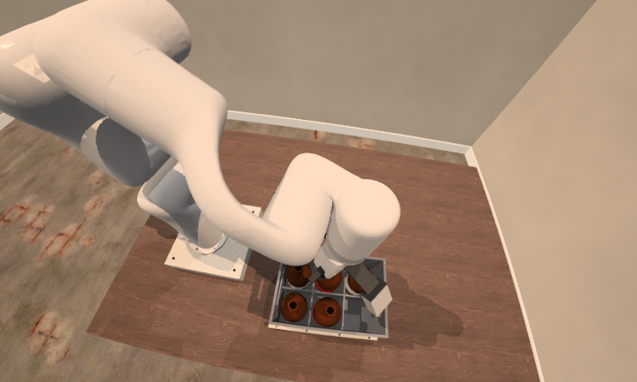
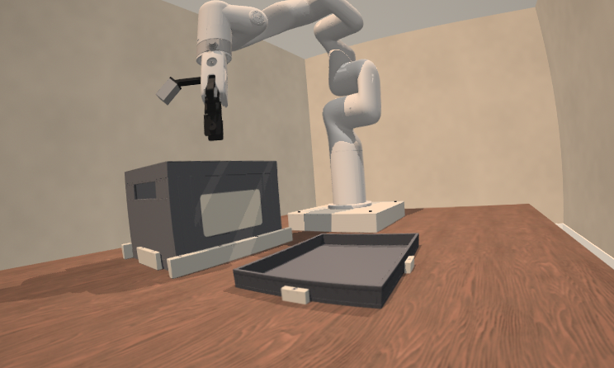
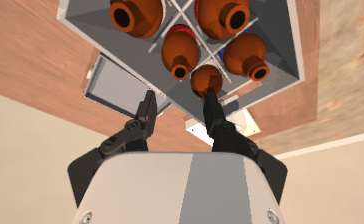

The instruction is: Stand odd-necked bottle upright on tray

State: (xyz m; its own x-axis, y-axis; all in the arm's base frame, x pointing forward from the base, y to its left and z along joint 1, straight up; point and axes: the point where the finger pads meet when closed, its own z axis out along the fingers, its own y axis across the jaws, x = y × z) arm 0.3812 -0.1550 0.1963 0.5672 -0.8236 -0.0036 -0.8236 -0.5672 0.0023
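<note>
Now: the brown bottle 150 mm below my hand. From my hand the other things lie so: dark tray 250 mm to the left, 230 mm below, 40 mm ahead; then dark grey crate 160 mm below, 50 mm to the right, 10 mm behind.
</note>
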